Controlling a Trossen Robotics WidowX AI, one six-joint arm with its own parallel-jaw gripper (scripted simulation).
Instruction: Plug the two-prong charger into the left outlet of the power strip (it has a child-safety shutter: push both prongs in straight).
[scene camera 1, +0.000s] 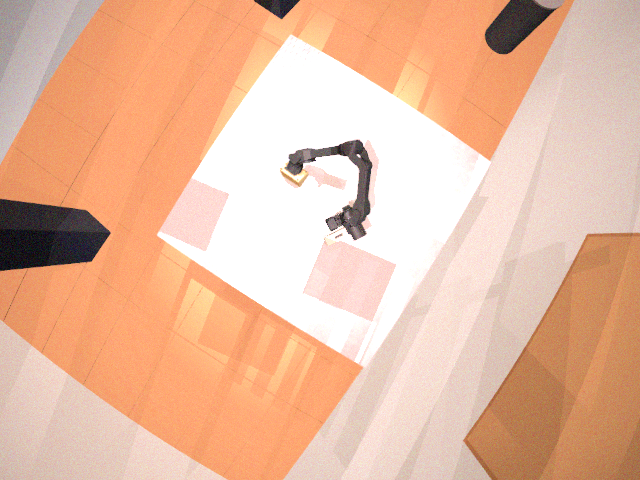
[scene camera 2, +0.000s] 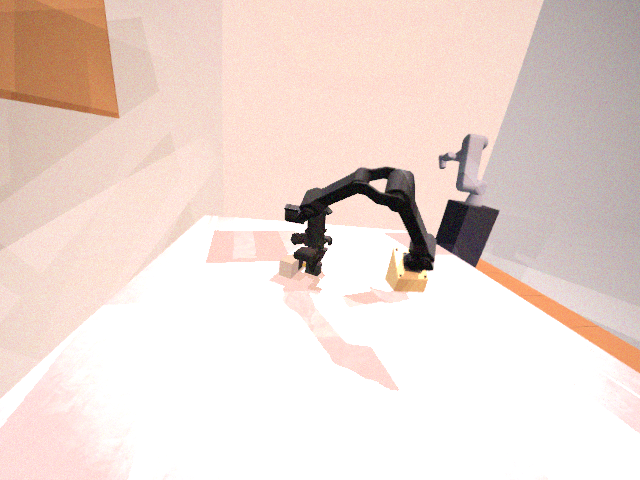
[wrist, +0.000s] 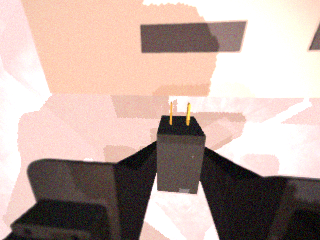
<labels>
My gripper (scene camera 2: 313, 269) holds a charger (wrist: 181, 141).
</labels>
